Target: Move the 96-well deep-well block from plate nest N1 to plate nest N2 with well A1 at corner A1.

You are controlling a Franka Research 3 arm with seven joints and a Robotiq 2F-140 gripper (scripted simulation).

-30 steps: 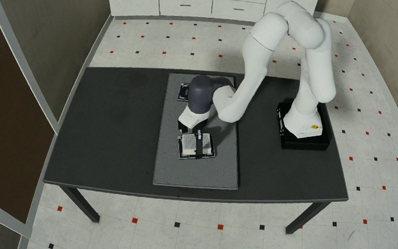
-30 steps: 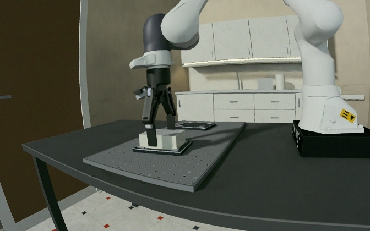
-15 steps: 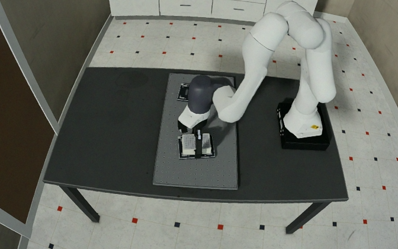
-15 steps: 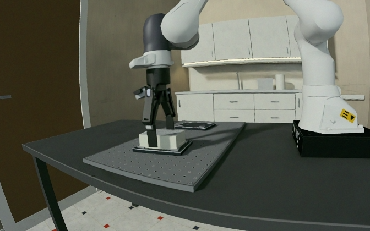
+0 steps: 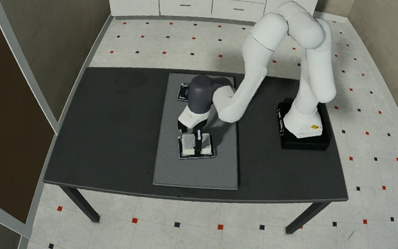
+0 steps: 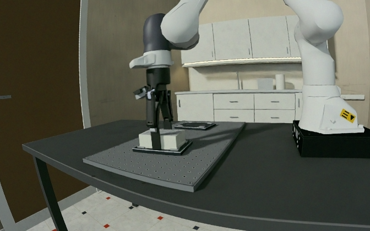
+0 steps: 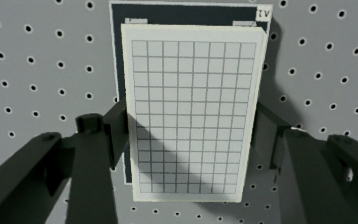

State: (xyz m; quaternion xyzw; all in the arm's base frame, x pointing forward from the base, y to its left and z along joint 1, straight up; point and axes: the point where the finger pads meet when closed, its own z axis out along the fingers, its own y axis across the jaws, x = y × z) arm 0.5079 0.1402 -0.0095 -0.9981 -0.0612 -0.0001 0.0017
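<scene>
Now: hand 10 mm above the 96-well deep-well block. Also, from my hand: nest N2 (340 mm to the right, 30 mm below, 20 mm ahead); A1 label (400 mm to the right, 90 mm ahead, 30 mm below); nest N1 (30 mm below).
</scene>
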